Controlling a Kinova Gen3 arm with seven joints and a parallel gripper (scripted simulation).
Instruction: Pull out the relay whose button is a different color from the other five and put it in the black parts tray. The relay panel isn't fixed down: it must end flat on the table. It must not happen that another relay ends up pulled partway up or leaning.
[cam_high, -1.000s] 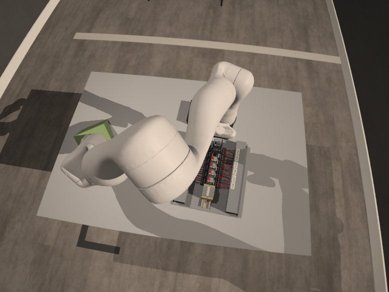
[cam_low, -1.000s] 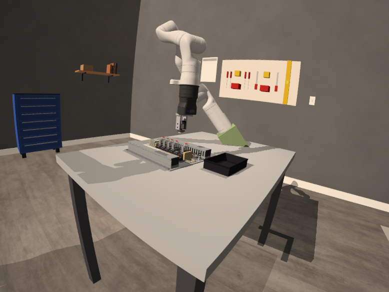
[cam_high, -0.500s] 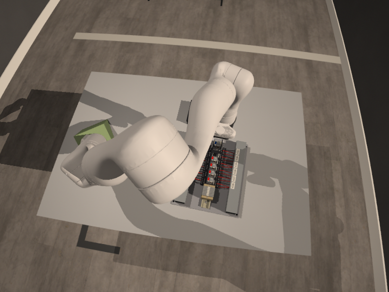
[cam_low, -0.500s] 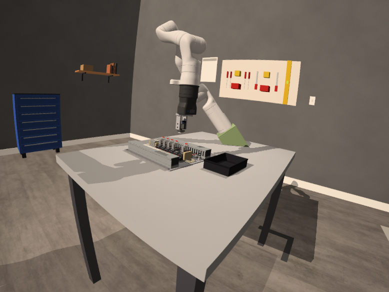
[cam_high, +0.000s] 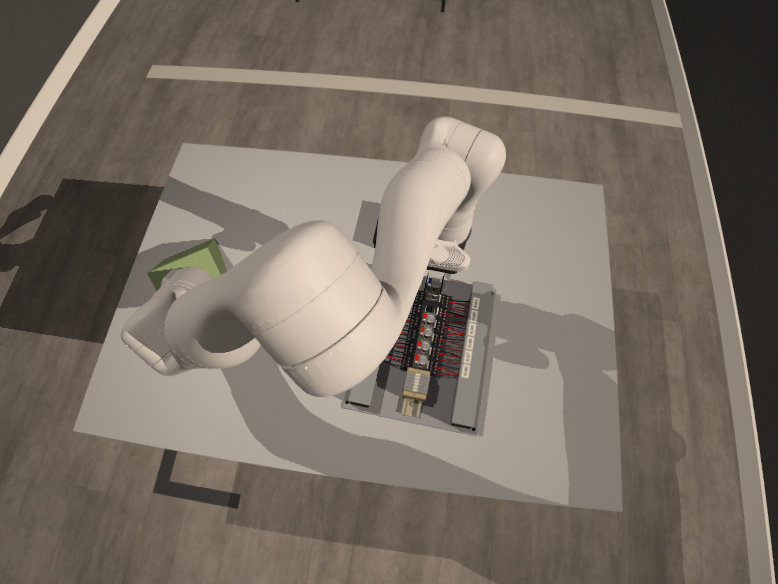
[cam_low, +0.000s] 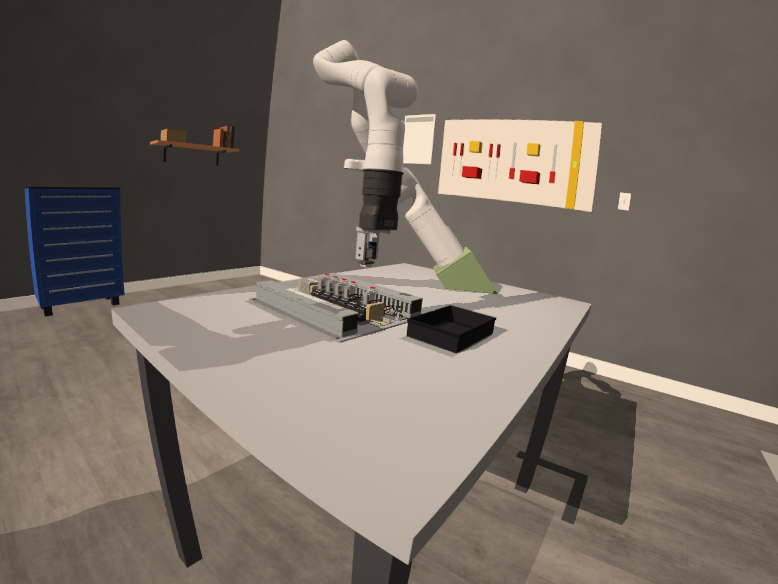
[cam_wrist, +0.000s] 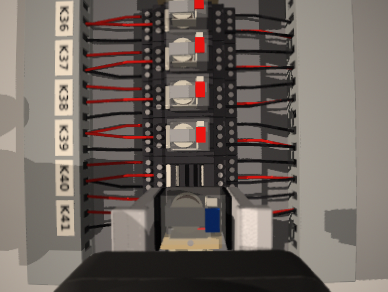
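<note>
My hand is 5 cm past the black parts tray, 19 cm to the right of it and 13 cm above it. Round my hand: relay 1 cm below; relay panel 8 cm to the right, 12 cm below.
</note>
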